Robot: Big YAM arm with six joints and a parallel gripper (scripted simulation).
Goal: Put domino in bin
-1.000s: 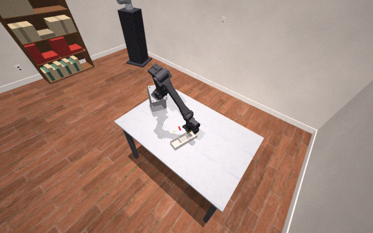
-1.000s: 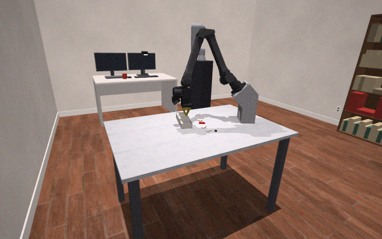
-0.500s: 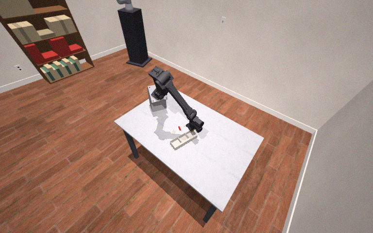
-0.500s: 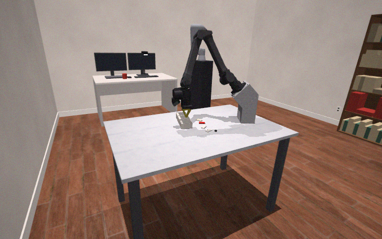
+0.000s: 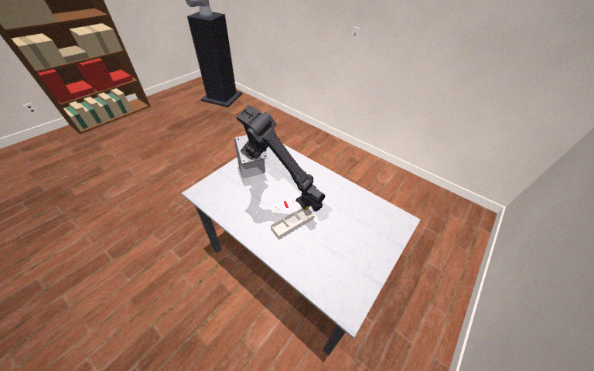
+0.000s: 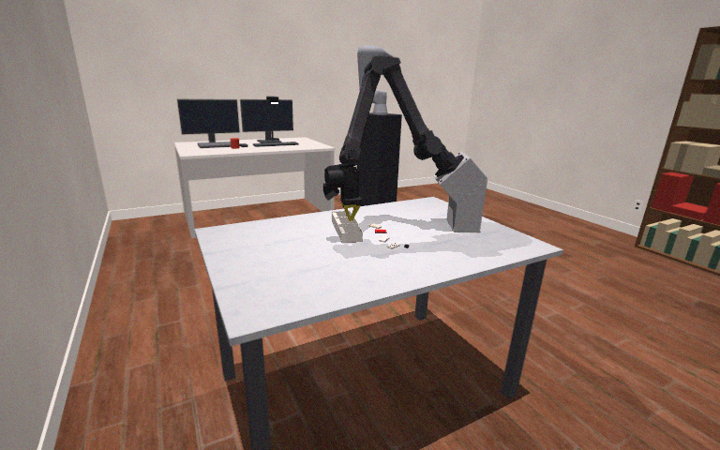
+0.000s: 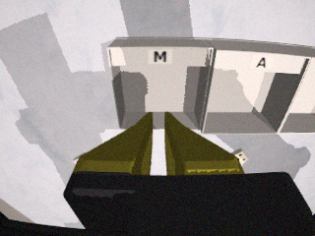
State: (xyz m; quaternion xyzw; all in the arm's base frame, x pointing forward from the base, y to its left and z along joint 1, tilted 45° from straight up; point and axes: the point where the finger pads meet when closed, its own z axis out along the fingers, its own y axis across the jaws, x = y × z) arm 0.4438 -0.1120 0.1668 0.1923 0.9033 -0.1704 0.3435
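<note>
My gripper is now 170 mm to the right of the white domino, 80 mm above it and 60 mm past it. Round my hand: long bin 70 mm to the right, 60 mm below, 50 mm behind; tiny black piece 210 mm to the left, 90 mm behind, 80 mm below; small red piece 140 mm behind, 80 mm below, 50 mm to the left.
</note>
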